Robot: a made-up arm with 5 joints.
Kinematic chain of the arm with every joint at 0, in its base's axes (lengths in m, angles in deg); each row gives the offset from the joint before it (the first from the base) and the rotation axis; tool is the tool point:
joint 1: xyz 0 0 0.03 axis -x
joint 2: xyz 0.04 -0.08 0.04 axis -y
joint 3: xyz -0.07 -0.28 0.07 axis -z
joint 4: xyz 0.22 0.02 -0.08 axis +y
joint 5: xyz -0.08 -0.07 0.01 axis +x
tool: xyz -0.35 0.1 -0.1
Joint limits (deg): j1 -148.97..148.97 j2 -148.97..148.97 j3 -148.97..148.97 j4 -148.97..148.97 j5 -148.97..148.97
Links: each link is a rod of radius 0.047 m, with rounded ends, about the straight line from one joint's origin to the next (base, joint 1, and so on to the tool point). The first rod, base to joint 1, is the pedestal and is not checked.
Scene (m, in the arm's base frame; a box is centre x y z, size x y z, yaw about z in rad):
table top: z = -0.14
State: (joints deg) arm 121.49 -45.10 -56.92 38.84 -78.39
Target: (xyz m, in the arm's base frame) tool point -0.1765 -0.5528 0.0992
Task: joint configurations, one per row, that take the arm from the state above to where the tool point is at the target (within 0.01 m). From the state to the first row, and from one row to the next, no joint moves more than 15 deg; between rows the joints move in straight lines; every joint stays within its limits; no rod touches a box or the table.
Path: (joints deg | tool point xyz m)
1: 107.59 -43.71 -55.88 29.79 -77.87 | 0.0567 0.3491 0.5515
2: 93.69 -42.32 -54.84 20.73 -77.36 | -0.0030 0.1722 0.6332
3: 79.79 -40.93 -53.80 11.68 -76.84 | -0.0568 -0.0270 0.6489
4: 65.88 -39.54 -52.77 2.63 -76.33 | -0.1025 -0.2231 0.5937
5: 51.98 -38.15 -51.73 -6.42 -75.81 | -0.1387 -0.3897 0.4727
6: 38.08 -36.75 -50.69 -15.48 -75.30 | -0.1636 -0.5048 0.3004
7: 24.18 -35.36 -49.65 -24.53 -74.78 | -0.1765 -0.5528 0.0992

